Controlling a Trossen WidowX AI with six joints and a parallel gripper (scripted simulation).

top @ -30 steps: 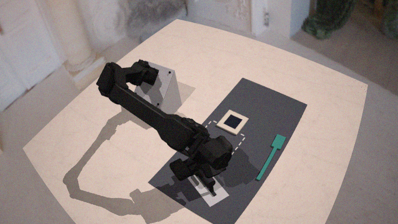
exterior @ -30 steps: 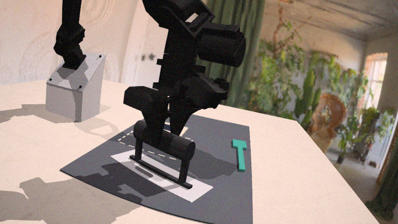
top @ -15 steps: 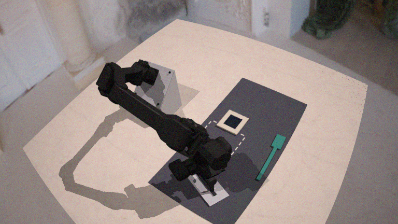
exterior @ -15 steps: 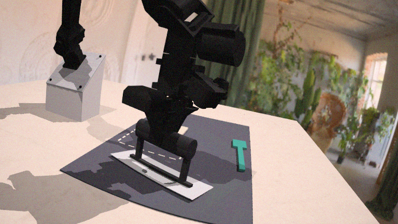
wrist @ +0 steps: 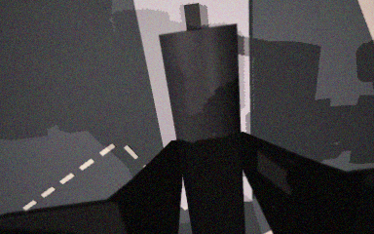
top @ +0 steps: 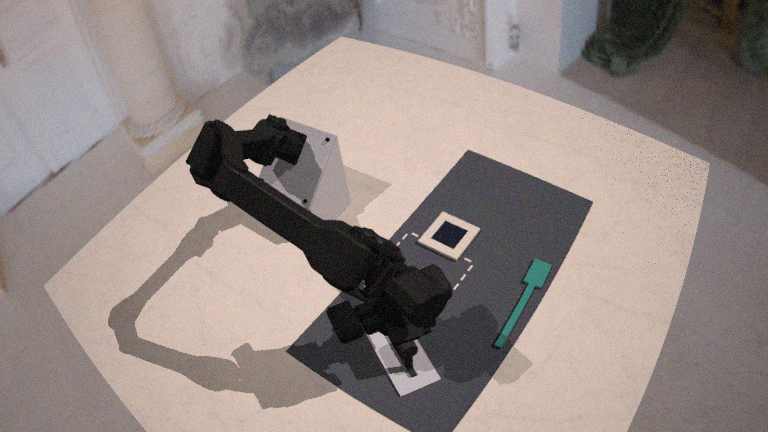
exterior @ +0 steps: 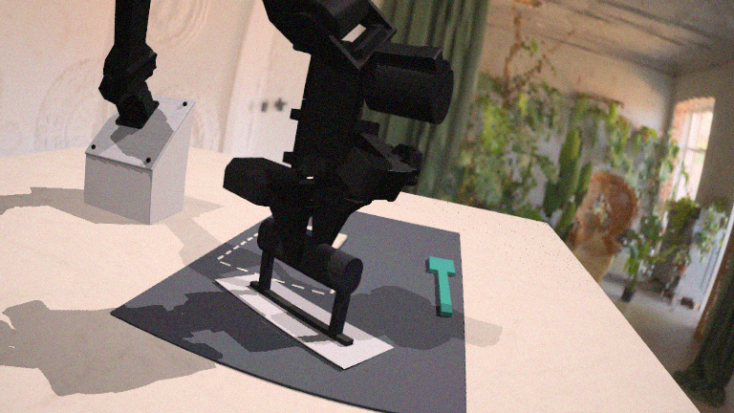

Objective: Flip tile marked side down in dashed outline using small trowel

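Now: gripper tip 2 cm short of the small trowel, 2 cm above it and 1 cm to the left of it. Round my gripper tip: tile 26 cm to the left, 6 cm below, 5 cm behind; then green t-shaped tool 21 cm to the left, 16 cm ahead, 6 cm below; then dark mat 19 cm to the left, 8 cm below, 2 cm ahead.
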